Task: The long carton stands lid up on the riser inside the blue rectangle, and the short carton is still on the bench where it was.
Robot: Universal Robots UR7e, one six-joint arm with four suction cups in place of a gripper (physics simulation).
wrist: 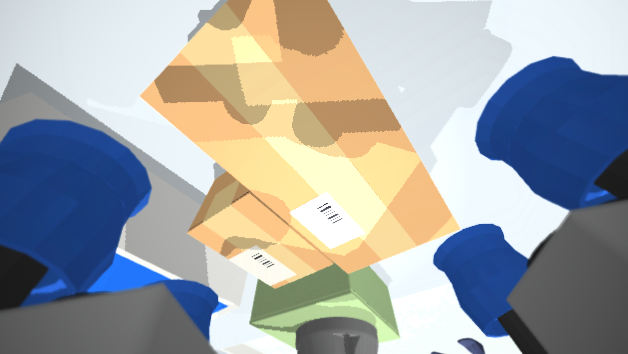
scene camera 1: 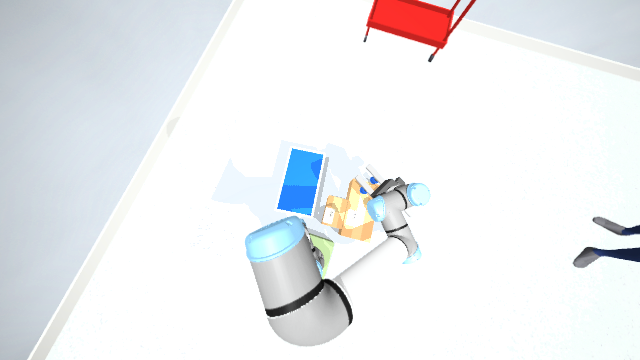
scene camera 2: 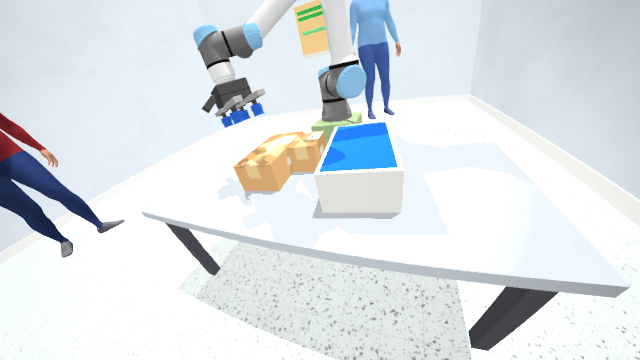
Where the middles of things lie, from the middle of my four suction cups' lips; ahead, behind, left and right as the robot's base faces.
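Long carton (scene camera 2: 268,167) 190 mm below my suction cup, 70 mm behind, 30 mm to the left. White riser (wrist: 154,245) 180 mm below my suction cup, 380 mm to the left. Short carton (scene camera 2: 305,152) 110 mm behind my suction cup, 170 mm to the left, 190 mm below.
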